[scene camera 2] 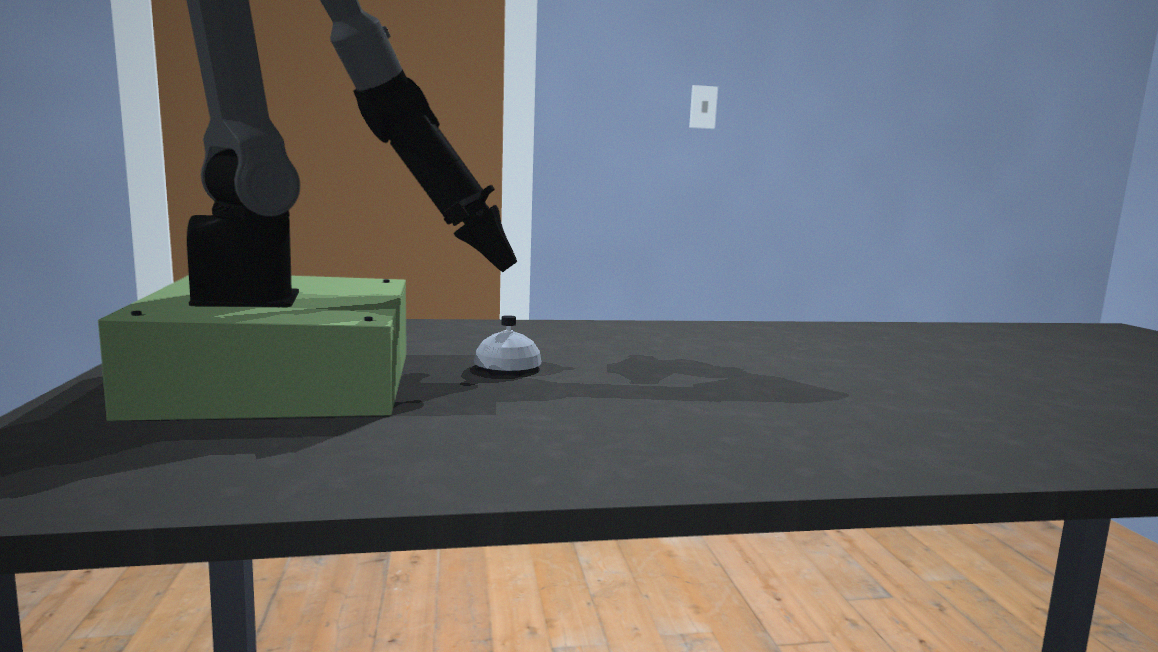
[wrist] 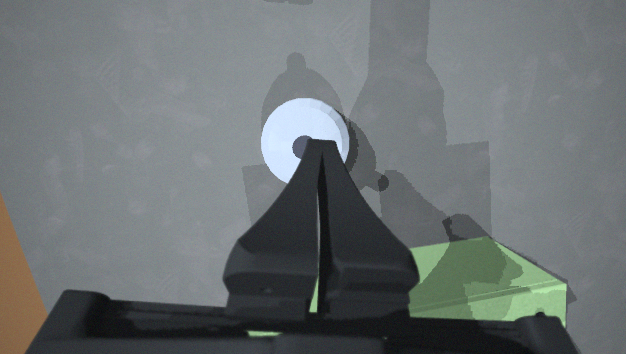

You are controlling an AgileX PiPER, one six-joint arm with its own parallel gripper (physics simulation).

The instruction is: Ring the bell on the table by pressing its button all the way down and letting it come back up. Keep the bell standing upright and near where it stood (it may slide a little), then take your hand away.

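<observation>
A silver-white domed bell (scene camera 2: 508, 351) (wrist: 280, 130) stands upright on the dark table (scene camera 2: 729, 453). Its black button (scene camera 2: 508, 320) (wrist: 300, 146) stands up at the top of the dome, raised on its stem. My gripper (scene camera 2: 508, 265) (wrist: 320, 154) is shut with its fingertips together and nothing between them. In the scene view it points down and hangs a little above the button, apart from it. In the wrist view the fingertips overlap the right edge of the button and hide the lower right part of the dome.
A green block (scene camera 2: 251, 370) (wrist: 530, 300) carries the arm's base, to the left of the bell in the scene view. A brown door (scene camera 2: 437, 97) and a blue wall with a white switch plate (scene camera 2: 703, 118) stand behind the table. Arm shadows fall around the bell.
</observation>
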